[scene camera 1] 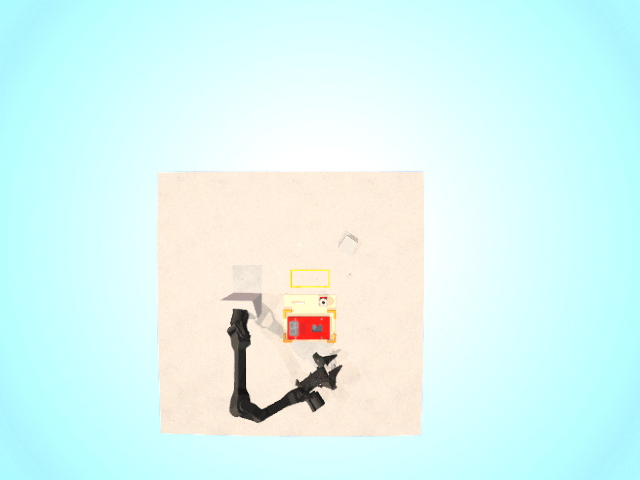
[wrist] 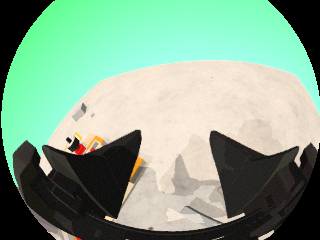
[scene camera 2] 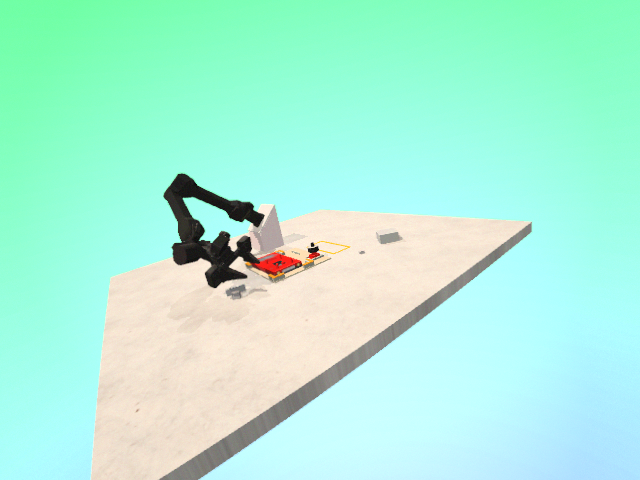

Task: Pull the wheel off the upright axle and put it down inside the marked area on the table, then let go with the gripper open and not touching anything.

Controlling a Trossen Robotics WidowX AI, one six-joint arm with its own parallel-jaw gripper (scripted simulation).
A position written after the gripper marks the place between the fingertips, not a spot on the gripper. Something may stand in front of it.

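A red board (scene camera 2: 274,263) is in the scene. The gripper (scene camera 2: 253,269) (scene camera 1: 339,359) (wrist: 176,135) is open and holds nothing.
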